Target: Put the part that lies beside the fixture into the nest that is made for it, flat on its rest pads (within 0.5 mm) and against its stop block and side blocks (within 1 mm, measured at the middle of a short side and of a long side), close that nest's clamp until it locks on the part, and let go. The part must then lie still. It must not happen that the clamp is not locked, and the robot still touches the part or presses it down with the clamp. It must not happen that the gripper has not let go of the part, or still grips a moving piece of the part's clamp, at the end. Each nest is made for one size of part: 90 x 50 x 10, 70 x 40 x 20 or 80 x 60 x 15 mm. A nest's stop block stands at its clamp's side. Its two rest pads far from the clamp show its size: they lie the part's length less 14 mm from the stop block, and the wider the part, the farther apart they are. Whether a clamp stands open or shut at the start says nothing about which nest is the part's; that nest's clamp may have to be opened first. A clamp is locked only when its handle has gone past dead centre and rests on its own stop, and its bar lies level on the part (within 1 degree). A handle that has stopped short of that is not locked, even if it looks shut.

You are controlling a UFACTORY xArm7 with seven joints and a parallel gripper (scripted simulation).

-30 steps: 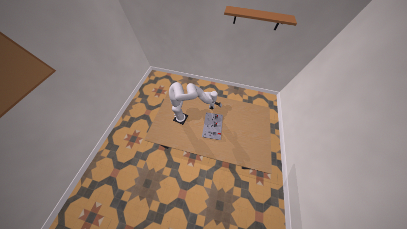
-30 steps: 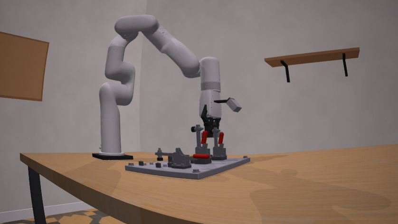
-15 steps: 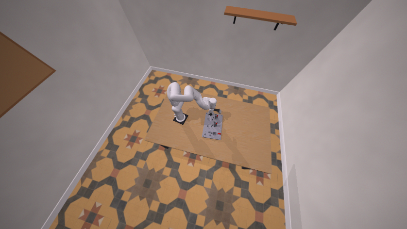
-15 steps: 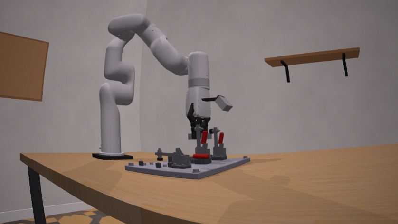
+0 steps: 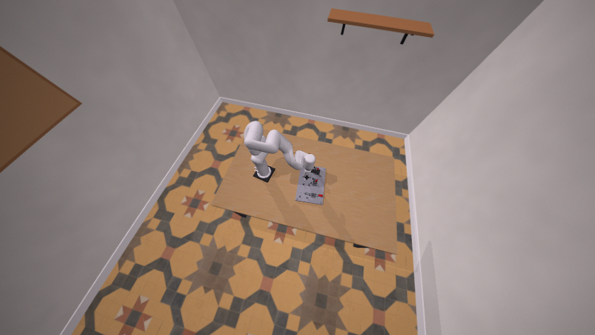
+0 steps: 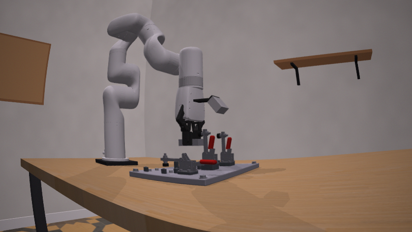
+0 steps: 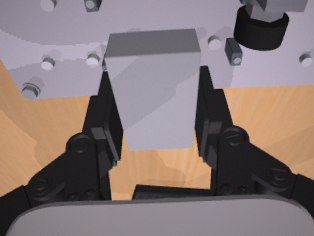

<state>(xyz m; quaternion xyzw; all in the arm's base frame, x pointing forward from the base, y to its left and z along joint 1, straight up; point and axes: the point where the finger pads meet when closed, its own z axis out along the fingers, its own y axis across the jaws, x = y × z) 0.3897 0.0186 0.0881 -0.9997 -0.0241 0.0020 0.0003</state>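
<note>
The grey fixture plate is 100 mm below my hand, 50 mm ahead of it and 30 mm to the right of it. Also, from my hand: toggle clamp: 140 mm to the right, 80 mm ahead, 60 mm below; part: 10 mm below.
</note>
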